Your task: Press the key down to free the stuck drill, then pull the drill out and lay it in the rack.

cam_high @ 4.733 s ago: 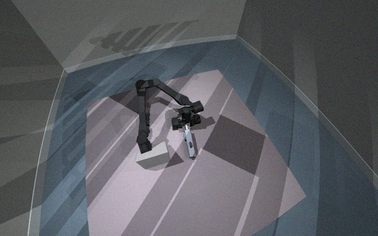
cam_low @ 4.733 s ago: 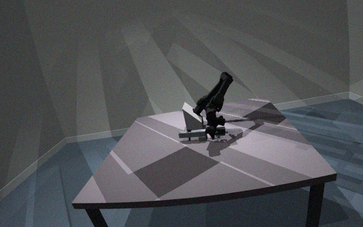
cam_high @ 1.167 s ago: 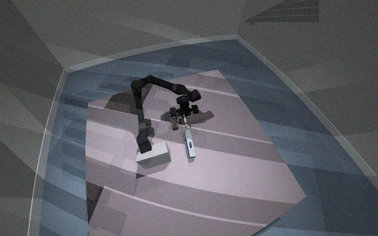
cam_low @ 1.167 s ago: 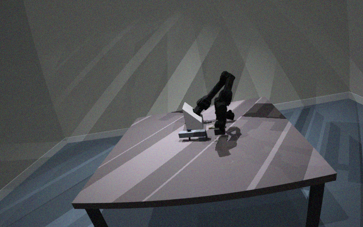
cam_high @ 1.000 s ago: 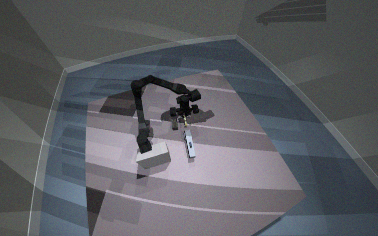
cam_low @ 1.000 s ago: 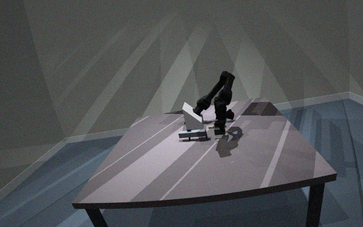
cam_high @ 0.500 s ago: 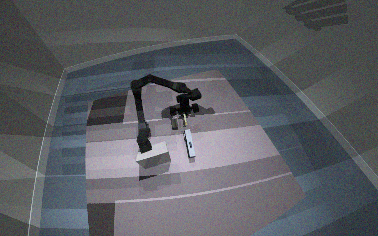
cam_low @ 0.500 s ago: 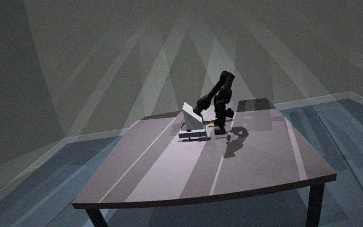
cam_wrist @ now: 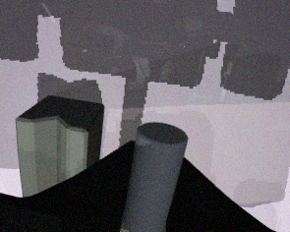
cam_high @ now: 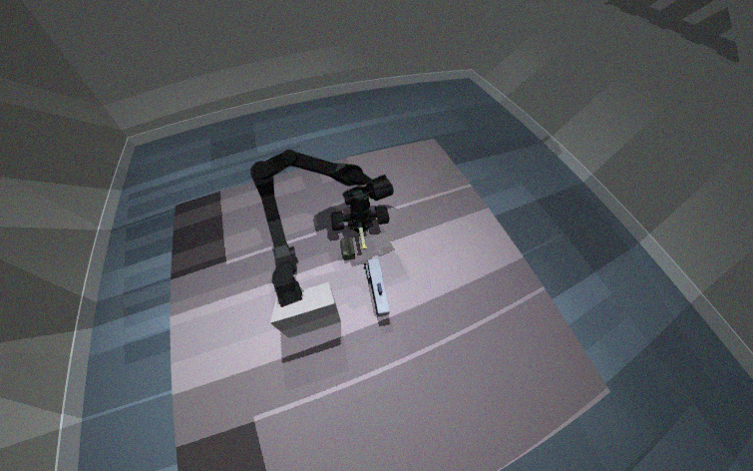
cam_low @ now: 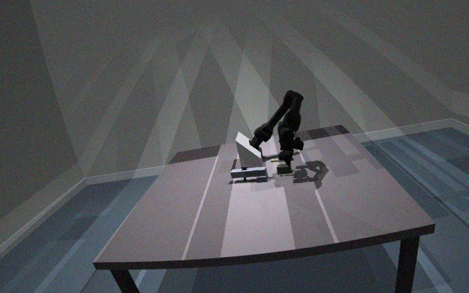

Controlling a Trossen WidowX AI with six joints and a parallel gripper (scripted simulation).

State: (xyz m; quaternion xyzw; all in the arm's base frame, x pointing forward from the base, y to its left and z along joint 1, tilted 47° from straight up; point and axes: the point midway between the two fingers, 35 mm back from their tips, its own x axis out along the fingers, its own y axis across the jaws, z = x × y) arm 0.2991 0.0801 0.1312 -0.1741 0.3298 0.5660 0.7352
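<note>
Now: gripper tip 40 mm to the left of the yellowish key, 30 mm below it and 10 mm past it. Also, from my gripper tip: grey bar: 200 mm to the right, 40 mm behind, 20 mm below; rack: 60 mm behind, 40 mm below, 20 mm to the right; small dark piece: 230 mm to the right, 40 mm behind, 10 mm below.
</note>
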